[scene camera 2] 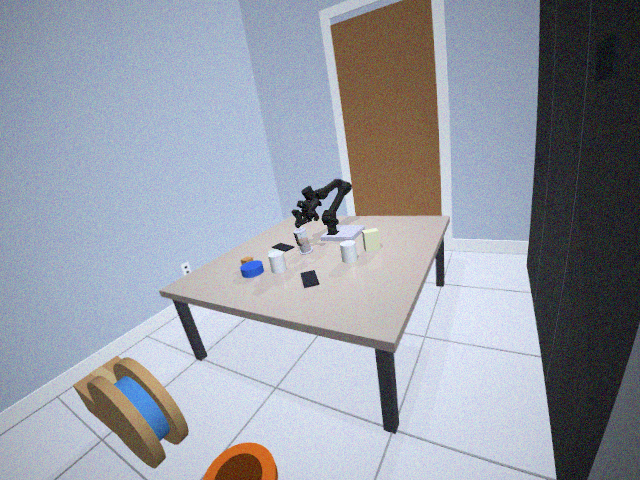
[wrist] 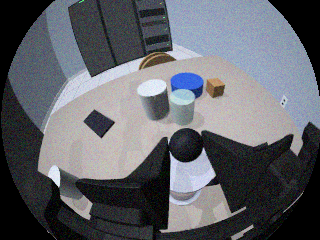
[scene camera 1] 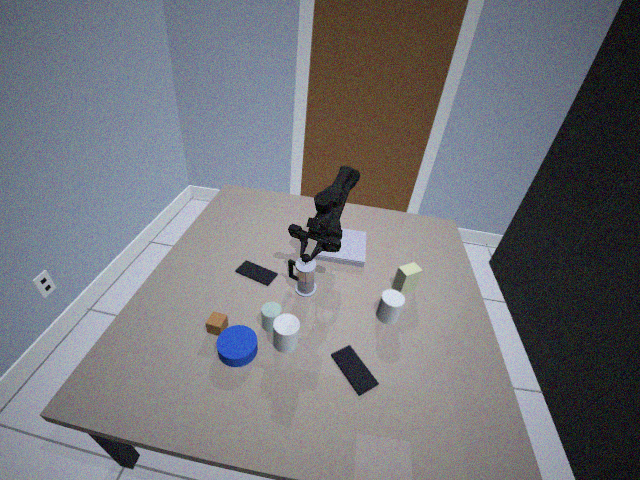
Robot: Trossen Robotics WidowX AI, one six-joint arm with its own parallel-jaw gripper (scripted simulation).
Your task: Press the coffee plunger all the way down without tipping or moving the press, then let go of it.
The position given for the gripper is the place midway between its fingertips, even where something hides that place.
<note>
In view: the gripper (scene camera 1: 305, 259), a coffee press (scene camera 1: 305, 270) and a white cylinder (scene camera 1: 286, 327).
The coffee press shows as well in the wrist view (wrist: 190, 169). The gripper is seen too in the wrist view (wrist: 184, 138).
</note>
